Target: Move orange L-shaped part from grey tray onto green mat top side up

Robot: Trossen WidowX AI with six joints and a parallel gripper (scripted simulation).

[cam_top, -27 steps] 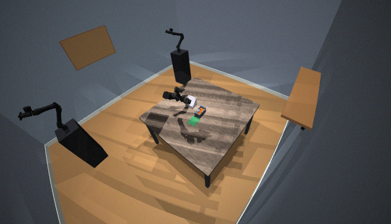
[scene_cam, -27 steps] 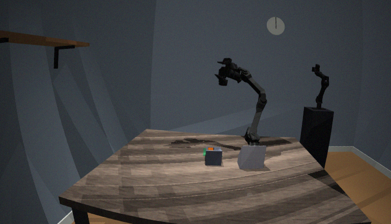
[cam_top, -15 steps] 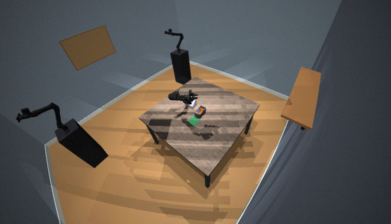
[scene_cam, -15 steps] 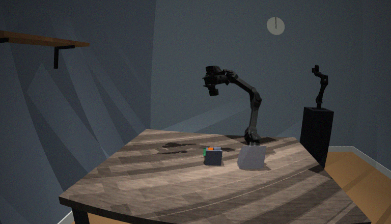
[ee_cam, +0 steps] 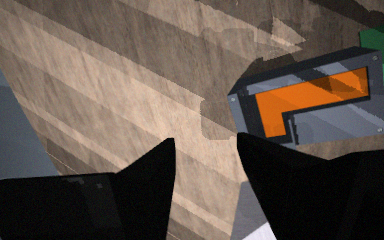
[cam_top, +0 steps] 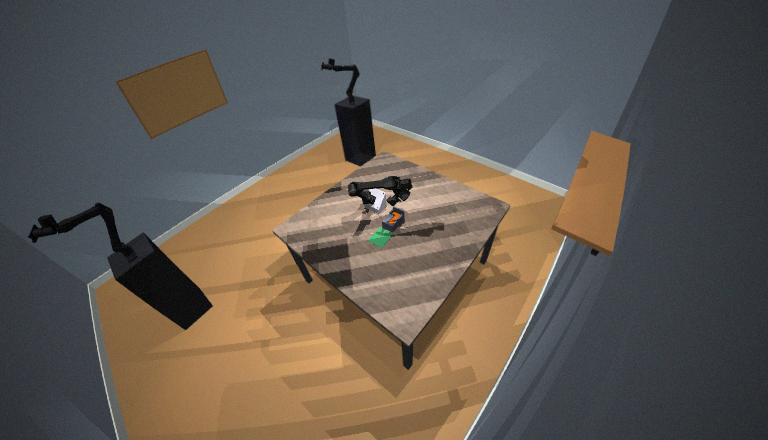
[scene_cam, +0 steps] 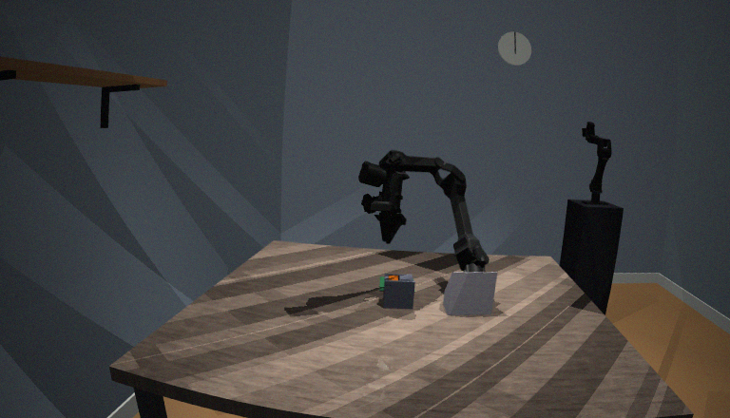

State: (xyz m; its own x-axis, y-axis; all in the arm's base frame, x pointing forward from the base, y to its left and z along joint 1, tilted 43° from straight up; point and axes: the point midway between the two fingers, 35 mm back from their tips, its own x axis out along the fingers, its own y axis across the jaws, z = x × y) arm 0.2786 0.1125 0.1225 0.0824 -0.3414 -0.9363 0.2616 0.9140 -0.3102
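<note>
Right now my gripper tip is 16 cm above the orange L-shaped part, 6 cm to the left of it and 5 cm past it. The rest, counted from my gripper tip: green mat: 22 cm to the right, 22 cm below, 5 cm behind.
</note>
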